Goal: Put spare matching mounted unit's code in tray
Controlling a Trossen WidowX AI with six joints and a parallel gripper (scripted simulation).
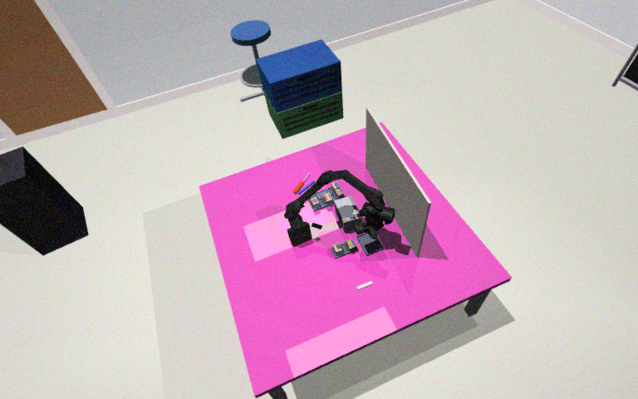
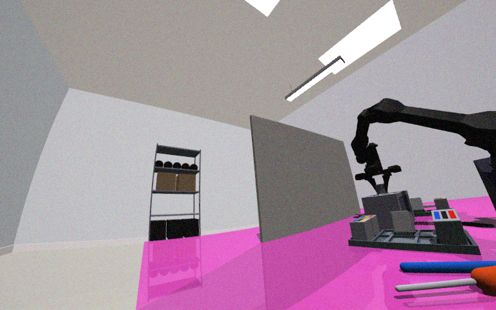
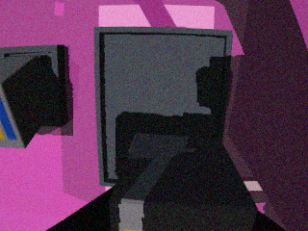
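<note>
The flat grey tray is 1 cm behind my gripper tip, 1 cm to the left of it and 10 cm below it. Round my gripper tip: rack (14 cm behind, 5 cm to the left, 10 cm below); then grey mounted unit (2 cm behind, 21 cm to the left, 5 cm below); then tall mirror panel (23 cm ahead, 15 cm to the left, 12 cm above).
</note>
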